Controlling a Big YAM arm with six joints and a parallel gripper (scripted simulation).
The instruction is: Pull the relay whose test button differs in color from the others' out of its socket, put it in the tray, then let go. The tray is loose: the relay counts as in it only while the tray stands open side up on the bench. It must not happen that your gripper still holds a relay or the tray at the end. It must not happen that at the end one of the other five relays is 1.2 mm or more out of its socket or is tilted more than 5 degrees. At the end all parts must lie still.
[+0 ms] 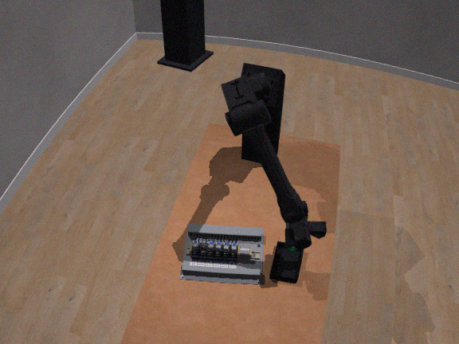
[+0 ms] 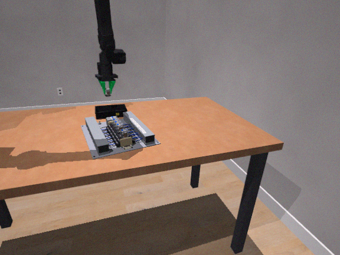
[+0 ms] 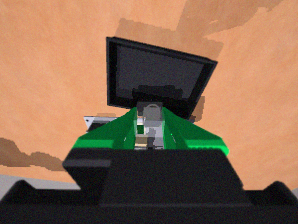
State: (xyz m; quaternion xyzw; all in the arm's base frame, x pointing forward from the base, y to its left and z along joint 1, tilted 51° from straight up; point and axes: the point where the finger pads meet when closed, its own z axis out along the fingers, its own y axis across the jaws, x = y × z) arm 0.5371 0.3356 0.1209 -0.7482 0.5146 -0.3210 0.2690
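Now: the black tray 10 mm ahead of my hand and 100 mm below it. From my hand the other things lie so: grey relay right at my hand.
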